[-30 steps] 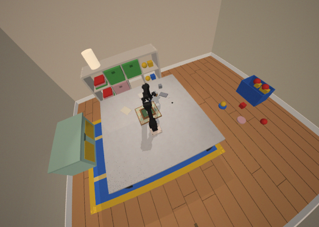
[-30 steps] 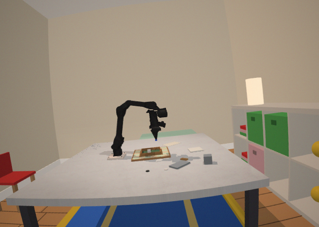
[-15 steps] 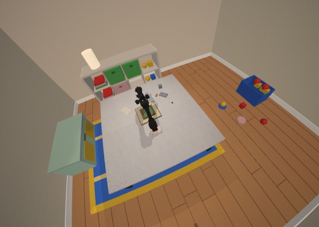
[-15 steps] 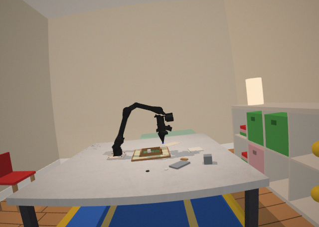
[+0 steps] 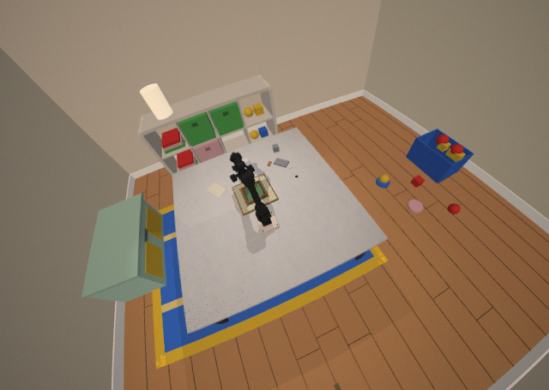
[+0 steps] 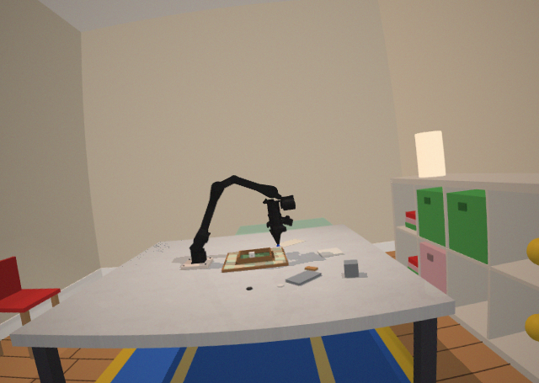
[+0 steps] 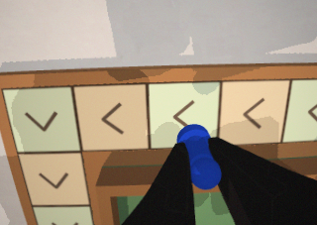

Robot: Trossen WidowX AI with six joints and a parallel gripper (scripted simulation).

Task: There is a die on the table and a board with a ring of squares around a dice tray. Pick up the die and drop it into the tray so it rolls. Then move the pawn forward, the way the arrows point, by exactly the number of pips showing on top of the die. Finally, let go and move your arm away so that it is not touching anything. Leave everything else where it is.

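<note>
My gripper tip is now right at the blue pawn. Round my gripper tip: white die 130 mm behind, 30 mm to the right, 30 mm below; green tray 110 mm behind, 50 mm below, 30 mm to the right; orange piece 250 mm to the right, 120 mm ahead, 60 mm below.
</note>
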